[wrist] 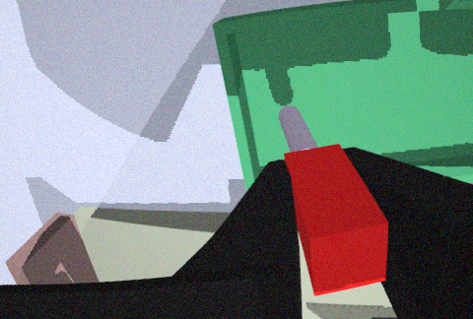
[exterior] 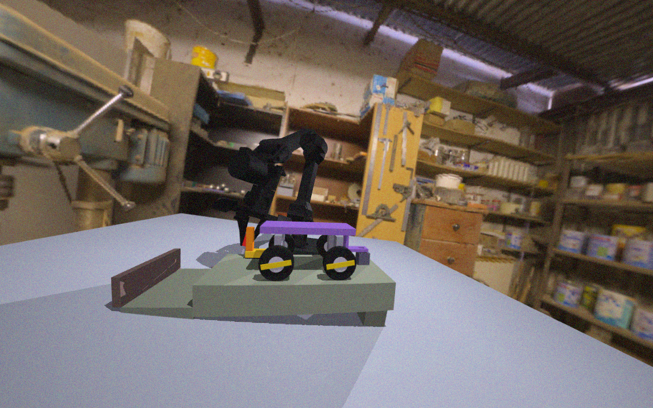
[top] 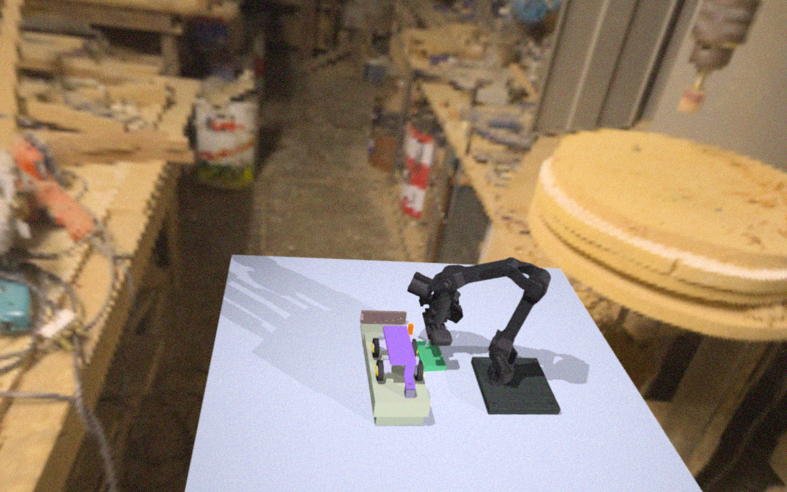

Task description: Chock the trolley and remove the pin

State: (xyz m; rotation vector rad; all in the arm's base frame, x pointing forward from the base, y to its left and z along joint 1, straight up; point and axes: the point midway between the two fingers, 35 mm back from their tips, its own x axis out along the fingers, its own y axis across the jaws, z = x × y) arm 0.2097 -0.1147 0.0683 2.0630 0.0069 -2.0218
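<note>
Now: the green tray 1 cm behind my gripper tip, 3 cm to the left of it and 7 cm below it. Round my gripper tip: yellow chock: 7 cm ahead, 5 cm to the left, 2 cm above; red-headed stop pin: right at my gripper tip; brown end board: 14 cm ahead, 11 cm to the right, 3 cm below.
</note>
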